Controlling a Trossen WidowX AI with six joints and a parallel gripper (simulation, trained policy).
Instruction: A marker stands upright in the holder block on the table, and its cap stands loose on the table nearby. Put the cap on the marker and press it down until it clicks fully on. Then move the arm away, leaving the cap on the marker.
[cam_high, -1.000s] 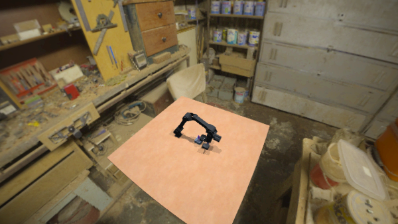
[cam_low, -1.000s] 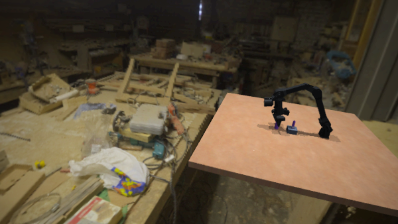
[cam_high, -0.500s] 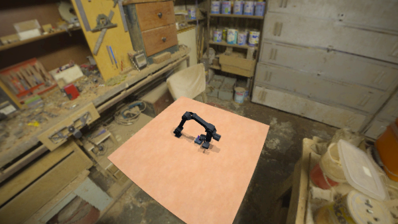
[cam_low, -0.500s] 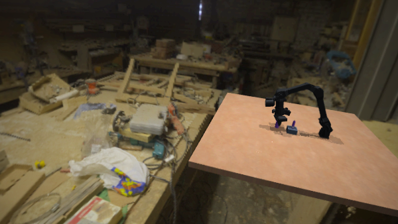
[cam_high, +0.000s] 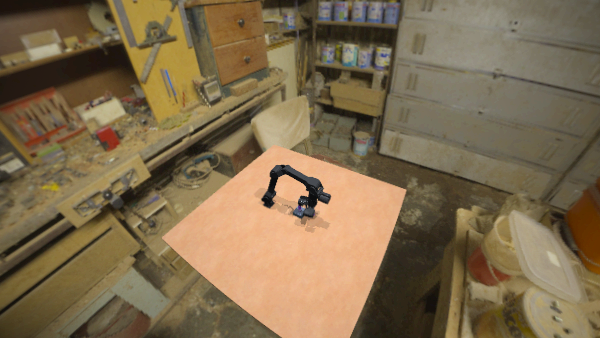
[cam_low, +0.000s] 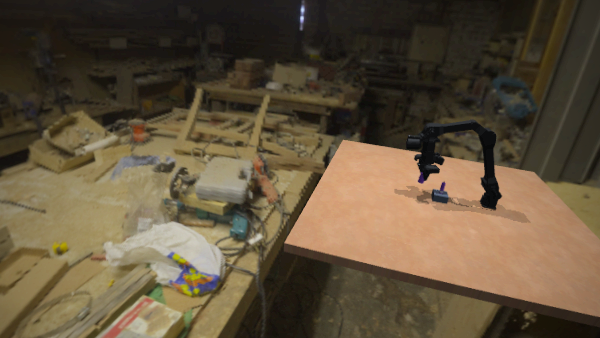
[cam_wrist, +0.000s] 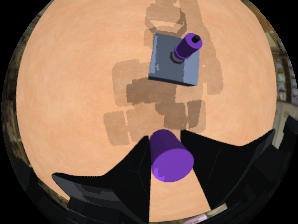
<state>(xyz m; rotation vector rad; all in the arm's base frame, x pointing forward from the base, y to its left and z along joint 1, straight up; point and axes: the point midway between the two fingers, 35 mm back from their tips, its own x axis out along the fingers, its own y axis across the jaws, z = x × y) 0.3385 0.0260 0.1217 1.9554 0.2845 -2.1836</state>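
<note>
Right now my gripper tip is 90 mm past the blue-grey holder block, 70 mm above it and 10 mm to the right of it. Round my gripper tip: purple cap: 10 mm ahead, 10 mm above.
</note>
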